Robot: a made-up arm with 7 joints. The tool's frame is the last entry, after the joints. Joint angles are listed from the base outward. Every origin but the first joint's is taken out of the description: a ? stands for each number. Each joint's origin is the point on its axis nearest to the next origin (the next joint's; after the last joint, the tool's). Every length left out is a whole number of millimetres.
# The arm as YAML. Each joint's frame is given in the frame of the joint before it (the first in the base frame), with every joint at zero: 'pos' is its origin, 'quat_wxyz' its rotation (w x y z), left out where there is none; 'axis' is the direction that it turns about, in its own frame. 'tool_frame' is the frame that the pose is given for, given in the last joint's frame.
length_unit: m
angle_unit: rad
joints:
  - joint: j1
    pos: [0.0, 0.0, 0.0]
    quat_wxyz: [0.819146, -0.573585, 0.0, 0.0]
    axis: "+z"
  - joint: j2
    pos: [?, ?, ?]
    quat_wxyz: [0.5, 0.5, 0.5, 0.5]
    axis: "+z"
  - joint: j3
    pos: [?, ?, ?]
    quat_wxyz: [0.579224, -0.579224, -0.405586, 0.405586]
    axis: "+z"
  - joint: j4
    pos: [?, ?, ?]
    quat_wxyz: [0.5, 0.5, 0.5, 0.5]
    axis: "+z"
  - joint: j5
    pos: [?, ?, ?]
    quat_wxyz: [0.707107, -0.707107, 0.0, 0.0]
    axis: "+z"
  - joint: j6
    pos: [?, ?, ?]
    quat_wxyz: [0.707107, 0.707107, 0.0, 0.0]
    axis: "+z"
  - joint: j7
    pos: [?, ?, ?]
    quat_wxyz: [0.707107, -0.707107, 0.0, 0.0]
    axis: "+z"
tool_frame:
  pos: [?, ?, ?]
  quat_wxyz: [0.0, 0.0, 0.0, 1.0]
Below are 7 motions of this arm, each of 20 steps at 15 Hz.
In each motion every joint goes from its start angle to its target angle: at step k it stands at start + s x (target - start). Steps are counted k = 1, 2, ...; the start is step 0. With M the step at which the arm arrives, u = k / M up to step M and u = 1 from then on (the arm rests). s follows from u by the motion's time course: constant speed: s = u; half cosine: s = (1 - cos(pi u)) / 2; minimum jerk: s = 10 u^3 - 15 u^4 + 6 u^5.
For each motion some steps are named. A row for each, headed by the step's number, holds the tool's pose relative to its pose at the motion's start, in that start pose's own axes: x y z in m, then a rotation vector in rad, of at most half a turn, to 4 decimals.
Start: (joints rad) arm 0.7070 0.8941 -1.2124 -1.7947 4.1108 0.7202 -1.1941
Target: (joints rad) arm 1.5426 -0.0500 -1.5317 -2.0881 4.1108 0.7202 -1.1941
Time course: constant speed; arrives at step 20
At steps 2, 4, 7, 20:
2: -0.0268 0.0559 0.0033 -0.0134 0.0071 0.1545
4: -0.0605 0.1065 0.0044 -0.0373 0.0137 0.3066
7: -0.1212 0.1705 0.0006 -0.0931 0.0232 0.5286
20: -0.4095 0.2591 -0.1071 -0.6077 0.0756 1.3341

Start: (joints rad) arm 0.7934 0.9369 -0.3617 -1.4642 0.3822 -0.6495 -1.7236
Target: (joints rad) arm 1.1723 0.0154 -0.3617 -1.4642 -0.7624 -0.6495 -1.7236
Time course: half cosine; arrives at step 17
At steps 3, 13, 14, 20:
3: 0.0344 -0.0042 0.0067 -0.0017 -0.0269 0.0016
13: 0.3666 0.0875 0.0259 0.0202 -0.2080 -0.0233
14: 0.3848 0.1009 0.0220 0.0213 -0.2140 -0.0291
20: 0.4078 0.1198 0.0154 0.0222 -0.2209 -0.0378

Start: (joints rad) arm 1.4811 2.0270 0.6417 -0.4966 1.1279 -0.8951 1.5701
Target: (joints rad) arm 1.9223 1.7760 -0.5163 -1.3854 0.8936 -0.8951 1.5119
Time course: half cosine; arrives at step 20
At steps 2, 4, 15, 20:
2: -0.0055 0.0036 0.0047 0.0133 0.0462 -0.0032
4: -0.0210 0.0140 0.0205 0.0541 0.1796 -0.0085
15: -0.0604 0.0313 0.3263 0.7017 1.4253 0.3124
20: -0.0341 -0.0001 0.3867 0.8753 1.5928 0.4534

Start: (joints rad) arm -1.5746 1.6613 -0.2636 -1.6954 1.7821 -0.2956 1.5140
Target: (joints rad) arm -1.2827 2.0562 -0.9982 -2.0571 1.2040 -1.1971 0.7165
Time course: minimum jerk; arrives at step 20
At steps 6, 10, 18, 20:
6: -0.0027 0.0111 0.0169 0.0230 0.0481 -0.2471
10: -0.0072 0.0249 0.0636 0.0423 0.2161 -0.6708
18: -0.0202 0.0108 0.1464 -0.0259 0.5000 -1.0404
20: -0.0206 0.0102 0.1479 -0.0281 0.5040 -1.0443

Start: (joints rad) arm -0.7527 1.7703 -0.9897 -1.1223 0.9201 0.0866 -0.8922
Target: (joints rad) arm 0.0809 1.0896 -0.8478 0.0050 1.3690 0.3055 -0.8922
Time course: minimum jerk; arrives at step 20
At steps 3, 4, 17, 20:
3: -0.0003 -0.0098 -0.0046 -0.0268 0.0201 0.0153
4: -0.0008 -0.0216 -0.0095 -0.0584 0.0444 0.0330
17: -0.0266 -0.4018 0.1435 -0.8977 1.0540 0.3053
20: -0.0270 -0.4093 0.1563 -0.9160 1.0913 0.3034

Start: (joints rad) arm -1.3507 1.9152 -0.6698 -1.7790 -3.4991 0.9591 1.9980
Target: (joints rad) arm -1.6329 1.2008 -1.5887 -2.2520 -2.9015 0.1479 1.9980
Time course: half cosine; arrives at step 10
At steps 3, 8, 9, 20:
3: 0.0464 -0.0173 -0.0723 0.1235 0.1331 0.1922
8: 0.1242 0.0332 -0.3050 0.4751 0.0274 0.9201
9: 0.1270 0.0450 -0.3223 0.4970 -0.0393 0.9810
20: 0.1278 0.0491 -0.3279 0.5036 -0.0645 1.0006

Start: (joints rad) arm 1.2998 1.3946 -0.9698 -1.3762 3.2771 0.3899 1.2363
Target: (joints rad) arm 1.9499 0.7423 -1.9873 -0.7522 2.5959 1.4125 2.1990
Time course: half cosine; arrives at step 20
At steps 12, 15, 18, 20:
12: 0.3477 0.1712 0.0754 0.7040 -1.1051 0.9390
15: 0.4055 0.2497 0.1295 0.9126 -1.5380 1.2055
18: 0.4291 0.2990 0.1636 1.0355 -1.8329 1.3314
20: 0.4328 0.3089 0.1703 1.0594 -1.8951 1.3515

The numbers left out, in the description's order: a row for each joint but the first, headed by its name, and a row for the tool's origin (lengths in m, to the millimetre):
j2: 0.0 0.0 0.0
j3: 0.371 -0.135 0.0
j4: 0.0 -0.044 0.0
j5: 0.022 -0.185 0.0
j6: 0.0 0.0 0.0
j7: 0.0 0.0 0.0
tool: 0.0 0.0 0.0

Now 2 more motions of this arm.
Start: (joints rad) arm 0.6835 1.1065 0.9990 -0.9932 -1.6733 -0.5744 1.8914
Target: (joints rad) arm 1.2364 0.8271 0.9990 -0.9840 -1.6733 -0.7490 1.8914
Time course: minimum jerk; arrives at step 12
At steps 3, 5, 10, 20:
3: -0.0219 -0.0006 0.0142 -0.0237 0.0699 -0.0064
5: -0.0698 0.0010 0.0548 -0.0724 0.2350 -0.0161
10: -0.1570 0.0210 0.1983 -0.1494 0.6564 -0.0086
20: -0.1600 0.0227 0.2079 -0.1516 0.6805 -0.0068

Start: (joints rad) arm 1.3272 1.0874 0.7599 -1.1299 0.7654 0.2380 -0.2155
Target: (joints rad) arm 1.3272 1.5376 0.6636 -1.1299 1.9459 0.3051 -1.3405
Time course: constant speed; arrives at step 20
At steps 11, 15, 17, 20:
11: 0.1135 0.0250 -0.0258 -0.1773 -0.1815 -0.2056
15: 0.1562 0.0295 -0.0303 -0.2367 -0.2652 -0.2854
17: 0.1776 0.0309 -0.0315 -0.2642 -0.3105 -0.3257
20: 0.2098 0.0317 -0.0321 -0.3021 -0.3825 -0.3858

